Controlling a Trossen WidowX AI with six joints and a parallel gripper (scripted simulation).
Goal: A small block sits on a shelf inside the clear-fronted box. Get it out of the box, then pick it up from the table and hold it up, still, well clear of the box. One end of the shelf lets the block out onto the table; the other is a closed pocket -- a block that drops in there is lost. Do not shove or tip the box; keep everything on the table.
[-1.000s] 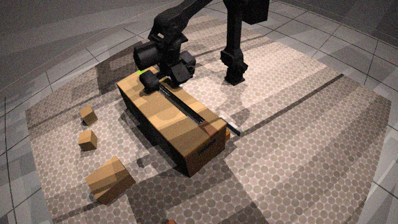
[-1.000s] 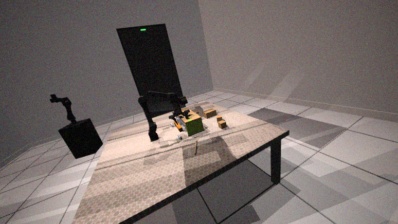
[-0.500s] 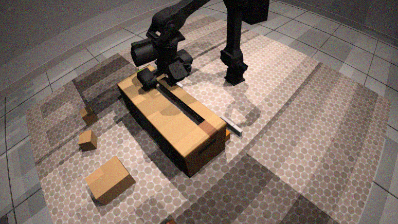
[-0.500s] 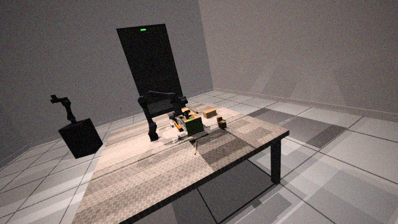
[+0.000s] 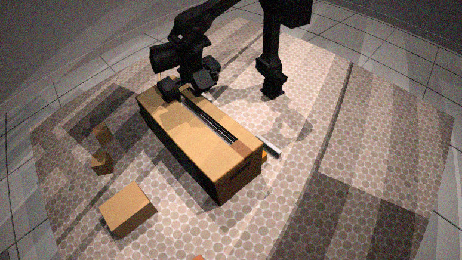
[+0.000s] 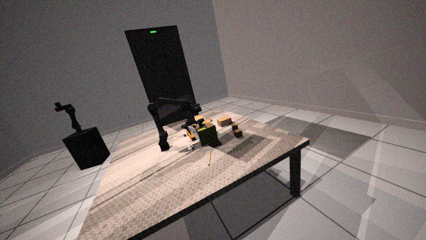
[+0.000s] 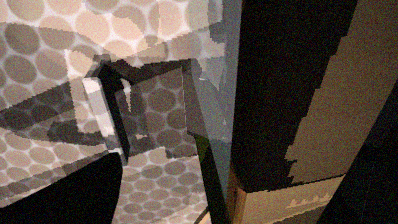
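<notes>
My gripper tip is now 60 mm short of the purple block and 10 mm to the left of it. Also, from my gripper tip: thin stick: 250 mm to the right, 80 mm below, 40 mm ahead; box: 130 mm to the left, 30 mm below, 20 mm ahead.
</notes>
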